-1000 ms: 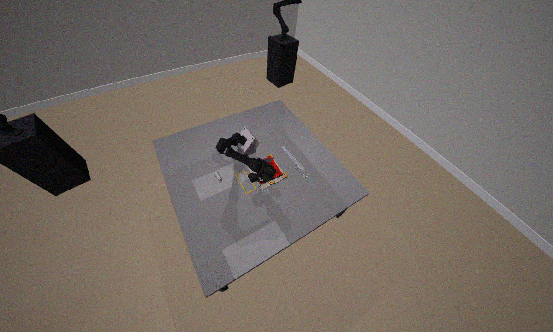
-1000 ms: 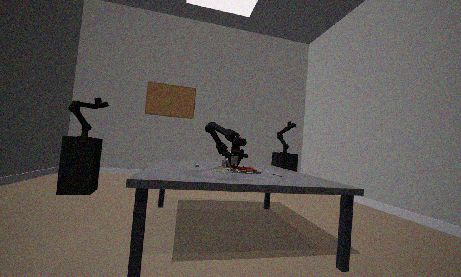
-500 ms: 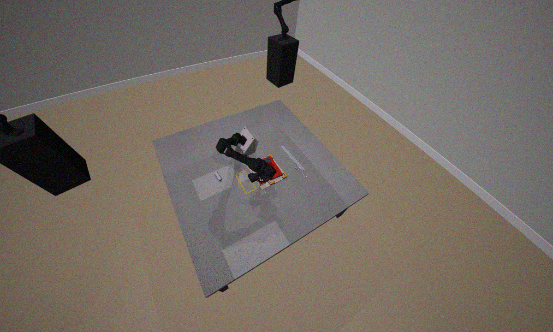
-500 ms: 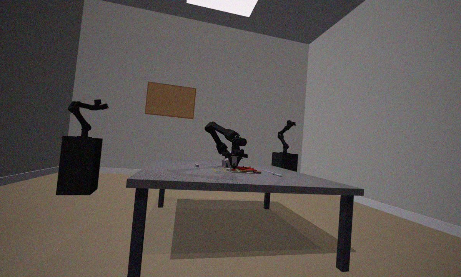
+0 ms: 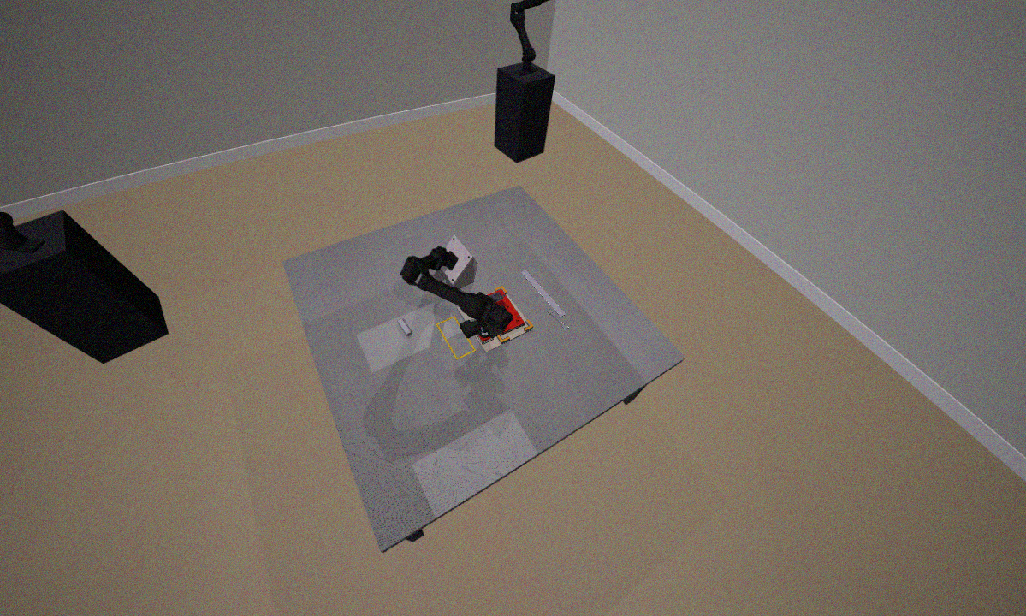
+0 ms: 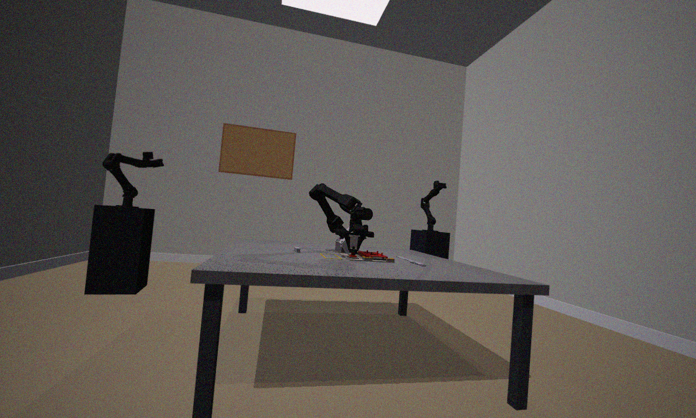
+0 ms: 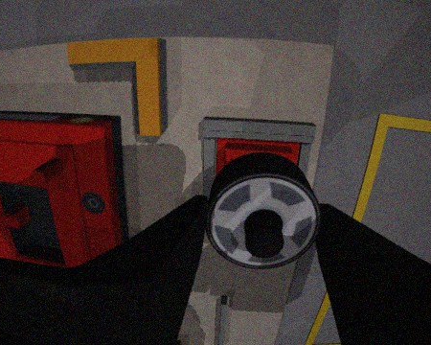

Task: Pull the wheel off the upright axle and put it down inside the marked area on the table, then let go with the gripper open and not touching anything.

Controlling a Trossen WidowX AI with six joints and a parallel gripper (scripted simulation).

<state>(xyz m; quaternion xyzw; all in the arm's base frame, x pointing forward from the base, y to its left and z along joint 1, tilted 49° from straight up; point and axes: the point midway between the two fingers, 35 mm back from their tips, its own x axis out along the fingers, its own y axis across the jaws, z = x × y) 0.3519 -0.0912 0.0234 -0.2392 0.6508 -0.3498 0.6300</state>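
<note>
Right now my gripper tip is right at the wheel. The rest, counted from my gripper tip: white block 230 mm behind, 240 mm to the right, 30 mm below; then axle 10 mm below; then white strip 40 mm behind, 350 mm to the left, 40 mm below.
</note>
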